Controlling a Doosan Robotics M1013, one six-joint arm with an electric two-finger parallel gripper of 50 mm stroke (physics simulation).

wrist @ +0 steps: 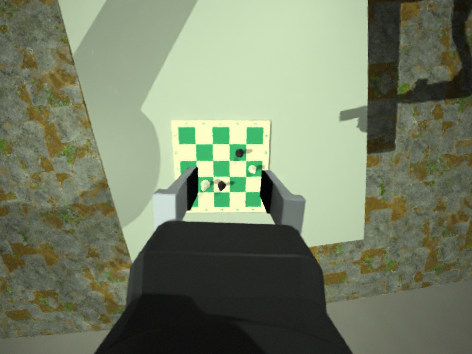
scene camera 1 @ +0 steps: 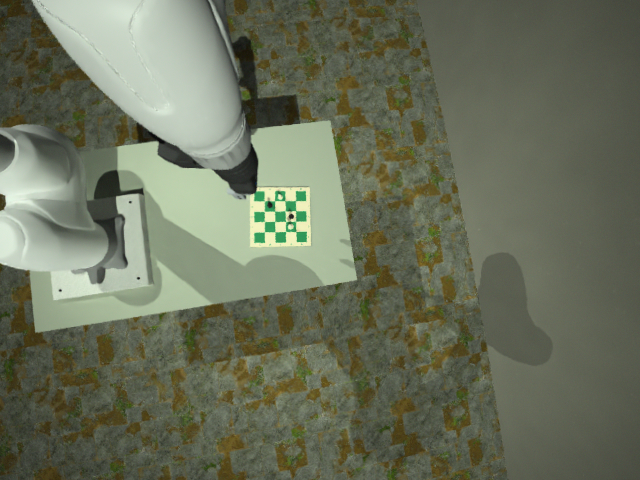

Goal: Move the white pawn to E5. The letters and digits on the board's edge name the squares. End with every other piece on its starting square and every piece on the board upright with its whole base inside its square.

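Seen in the pictures: gripper, fingertip midpoint: (wrist: 229,181) (scene camera 1: 242,185); arm's base, origin of the base link: (scene camera 1: 99,245).
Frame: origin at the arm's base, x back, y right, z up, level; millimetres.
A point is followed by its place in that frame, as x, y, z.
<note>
The green and cream board (scene camera 1: 252,241) @[-515, 41, -23] (wrist: 174,165) @[-606, 69, -23] lies flat on the pale table. One white piece (scene camera 1: 290,226) @[-658, 6, 14] (wrist: 205,185) @[-652, -1, 6] stands on B4; another white piece (scene camera 1: 280,195) @[-634, -109, 7] (wrist: 253,169) @[-625, -110, 6] stands on C1. Both are too small to tell which is the pawn. A black piece (scene camera 1: 291,216) @[-665, -30, 6] (wrist: 221,185) @[-658, -36, -2] stands on B3 and another black piece (scene camera 1: 269,204) @[-592, -80, 7] (wrist: 239,153) @[-587, -82, 7] on D2. The green corner square E5 (scene camera 1: 259,237) @[-541, 30, -23] (wrist: 186,135) @[-541, 32, -23] is empty. My gripper (scene camera 1: 237,193) @[-569, -63, 290] (wrist: 229,181) @[-569, -63, 290] is open and empty, high above the table; in the wrist view its fingers frame the board's lower part.
The pale table (scene camera 1: 302,155) @[-729, -266, -29] (wrist: 310,75) @[-436, -251, -29] extends around the board. The white arm (scene camera 1: 170,77) @[-615, -17, 661] reaches in from the upper left. Its base plate (scene camera 1: 136,242) @[-125, 4, 0] lies left of the board. Arm shadows fall across the table. The patterned floor (scene camera 1: 289,372) (wrist: 35,200) surrounds the table.
</note>
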